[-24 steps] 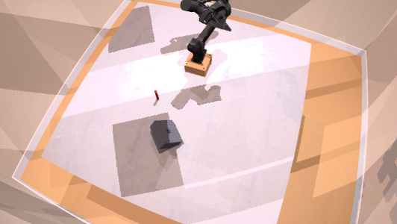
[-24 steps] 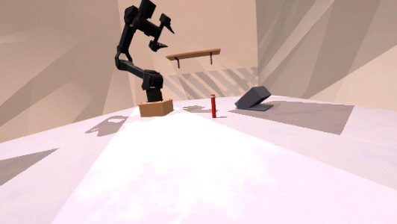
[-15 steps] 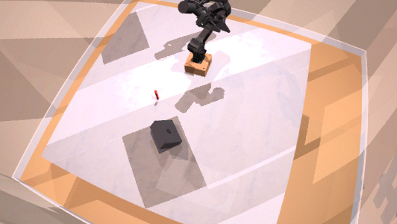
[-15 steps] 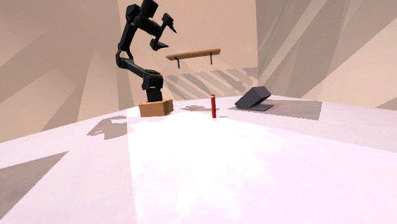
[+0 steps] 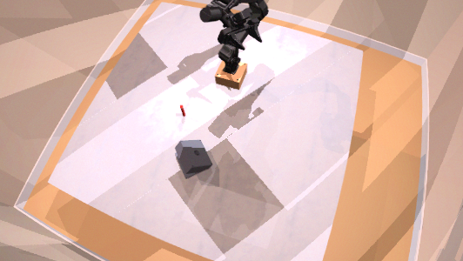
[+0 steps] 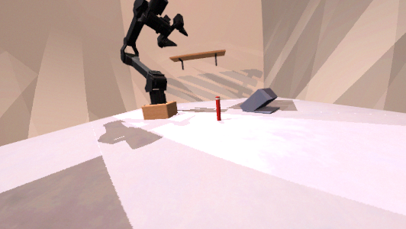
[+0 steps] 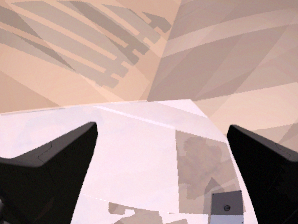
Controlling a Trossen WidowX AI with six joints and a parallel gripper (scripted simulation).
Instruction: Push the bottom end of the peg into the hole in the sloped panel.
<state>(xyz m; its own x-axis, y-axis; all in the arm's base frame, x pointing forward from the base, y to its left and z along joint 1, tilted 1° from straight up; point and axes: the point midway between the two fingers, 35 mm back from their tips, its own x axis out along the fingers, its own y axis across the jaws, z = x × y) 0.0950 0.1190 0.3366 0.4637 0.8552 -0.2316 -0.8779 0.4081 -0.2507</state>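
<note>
Right now my gripper tip is 34 cm above the red peg, 26 cm to the left of it and 18 cm short of it. Also, from my gripper tip: sloped panel (36 cm below, 36 cm ahead, 12 cm to the right).
</note>
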